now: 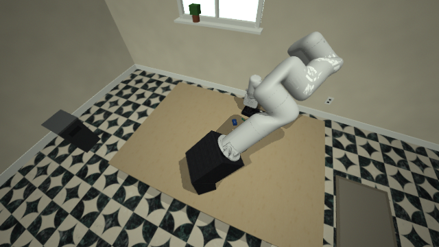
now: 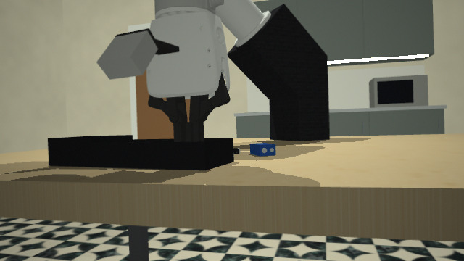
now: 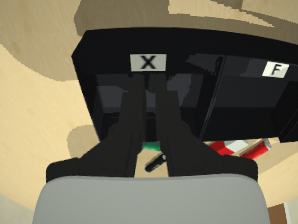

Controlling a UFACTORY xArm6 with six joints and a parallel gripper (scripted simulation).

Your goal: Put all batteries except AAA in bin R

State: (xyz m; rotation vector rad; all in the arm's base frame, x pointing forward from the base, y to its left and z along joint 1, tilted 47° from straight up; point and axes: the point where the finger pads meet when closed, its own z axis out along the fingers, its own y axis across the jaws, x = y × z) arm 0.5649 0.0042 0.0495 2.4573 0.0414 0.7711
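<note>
Right now my hand is 12 cm past the blue block battery, 8 cm to the right of it and 3 cm above it. From my hand the other things lie so: black bin 8 cm to the right, 2 cm below, 2 cm behind; red thing 11 cm behind, 7 cm to the right, 3 cm below; green cylinder battery 9 cm behind, 3 cm below, 2 cm to the left.
</note>
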